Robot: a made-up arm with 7 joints.
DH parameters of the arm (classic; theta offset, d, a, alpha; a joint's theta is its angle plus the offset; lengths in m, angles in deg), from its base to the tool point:
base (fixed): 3.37 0 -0.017 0
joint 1: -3.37 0.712 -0.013 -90
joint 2: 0 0.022 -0.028 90
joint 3: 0 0.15 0.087 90
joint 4: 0 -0.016 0.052 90
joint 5: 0 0.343 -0.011 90
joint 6: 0 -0.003 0.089 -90
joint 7: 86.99 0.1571 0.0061 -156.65
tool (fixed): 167.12 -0.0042 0 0
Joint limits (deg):
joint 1: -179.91..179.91
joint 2: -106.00..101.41
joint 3: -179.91..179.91
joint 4: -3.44..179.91
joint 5: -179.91..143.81
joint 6: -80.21..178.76
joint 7: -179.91..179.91
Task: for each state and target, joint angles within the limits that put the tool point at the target. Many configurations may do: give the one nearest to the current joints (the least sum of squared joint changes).
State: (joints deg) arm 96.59 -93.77 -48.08 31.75 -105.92 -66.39 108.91
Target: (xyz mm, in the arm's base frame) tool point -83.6 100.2 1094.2
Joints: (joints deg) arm 101.44 -86.82 -22.45 43.51 -96.98 -49.95 108.55
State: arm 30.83 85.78 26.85 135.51 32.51 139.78 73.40
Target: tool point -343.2 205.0 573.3
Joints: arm 71.20 93.42 50.01 102.92 31.92 141.00 73.17
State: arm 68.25 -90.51 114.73 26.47 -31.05 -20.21 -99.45
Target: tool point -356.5 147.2 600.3
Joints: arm 98.38 -93.28 91.90 -0.79 -23.44 -57.57 -99.07
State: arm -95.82 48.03 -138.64 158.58 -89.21 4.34 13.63
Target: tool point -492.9 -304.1 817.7
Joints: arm -126.95 76.11 -128.46 165.05 -92.48 -42.72 12.44
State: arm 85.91 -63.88 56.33 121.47 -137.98 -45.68 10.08
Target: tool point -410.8 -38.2 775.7
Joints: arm 89.62 -65.01 62.41 86.98 -149.73 -80.21 8.60
